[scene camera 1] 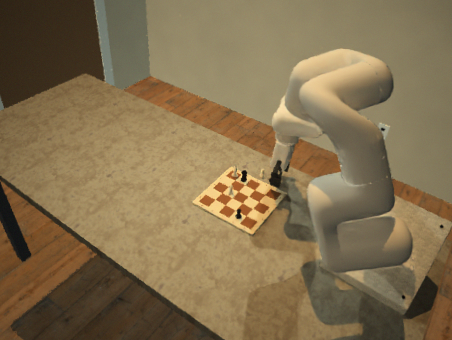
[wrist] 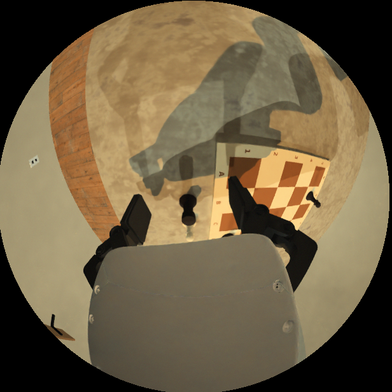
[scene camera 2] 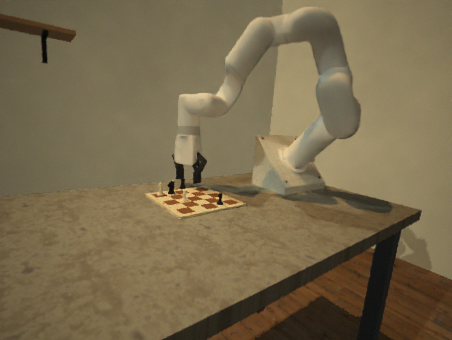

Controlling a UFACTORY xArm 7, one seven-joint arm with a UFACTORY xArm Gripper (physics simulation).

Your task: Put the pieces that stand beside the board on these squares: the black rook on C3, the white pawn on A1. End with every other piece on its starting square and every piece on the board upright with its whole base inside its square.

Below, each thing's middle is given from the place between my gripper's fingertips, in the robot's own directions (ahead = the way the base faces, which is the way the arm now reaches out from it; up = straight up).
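Labels:
Chessboard (scene camera 1: 256, 199): my gripper 20 mm above it, 50 mm short of it, 150 mm to the right of it.

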